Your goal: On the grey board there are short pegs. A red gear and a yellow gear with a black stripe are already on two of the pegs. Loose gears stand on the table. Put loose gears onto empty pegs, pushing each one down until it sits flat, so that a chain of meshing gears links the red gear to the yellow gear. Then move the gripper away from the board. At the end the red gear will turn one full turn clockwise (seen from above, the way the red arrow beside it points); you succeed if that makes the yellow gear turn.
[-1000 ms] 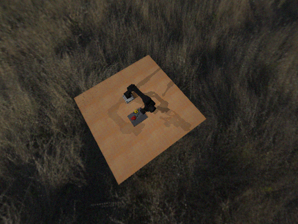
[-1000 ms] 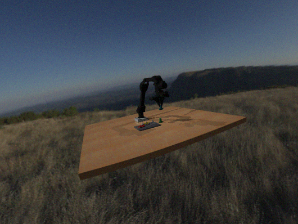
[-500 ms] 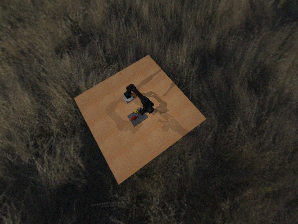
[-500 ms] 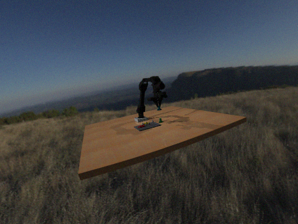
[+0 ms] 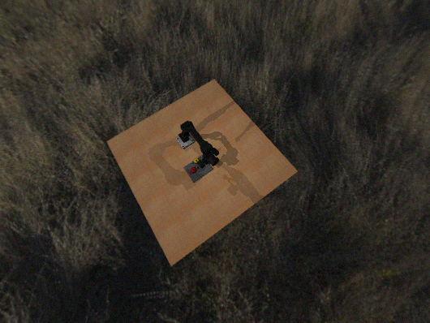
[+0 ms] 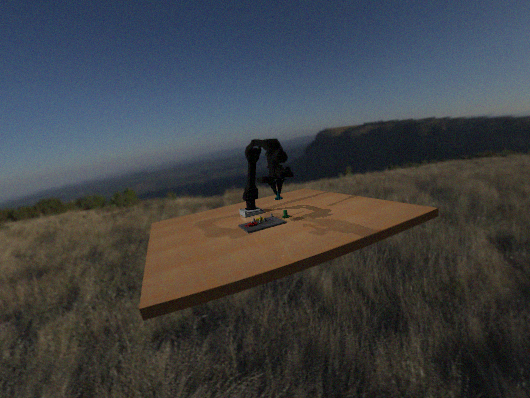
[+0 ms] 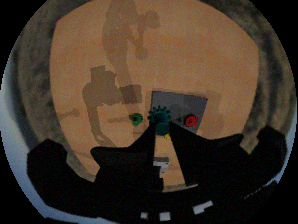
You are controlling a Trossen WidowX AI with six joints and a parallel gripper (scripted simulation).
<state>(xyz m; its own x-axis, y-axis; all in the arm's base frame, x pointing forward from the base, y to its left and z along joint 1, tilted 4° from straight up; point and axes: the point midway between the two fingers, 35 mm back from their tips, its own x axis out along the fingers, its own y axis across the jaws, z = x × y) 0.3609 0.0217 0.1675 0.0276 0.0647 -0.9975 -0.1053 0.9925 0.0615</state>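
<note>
My gripper tip is now 140 mm to the left of the red gear, 130 mm above it and 60 mm past it. Also, from my gripper tip: green gear 130 mm below, 70 mm behind, 60 mm to the left; yellow gear 130 mm below, 120 mm behind, 70 mm to the right; teal gear 10 mm below.
</note>
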